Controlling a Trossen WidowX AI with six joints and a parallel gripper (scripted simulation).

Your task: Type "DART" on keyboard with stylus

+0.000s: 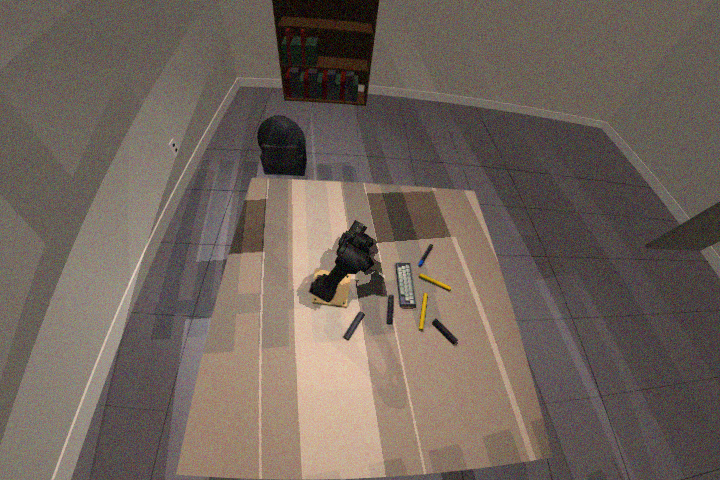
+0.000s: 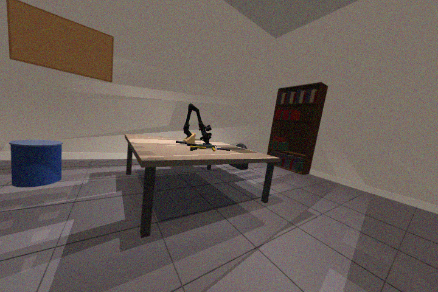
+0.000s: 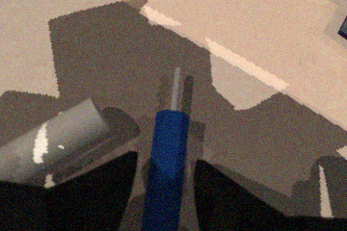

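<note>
Now: the white pen 60 mm to the left of my gripper tip and 50 mm behind it. Also, from my gripper tip: yellow pencil (330 mm ahead, 100 mm to the right); then blue stylus (10 mm to the left, 10 mm ahead).
</note>
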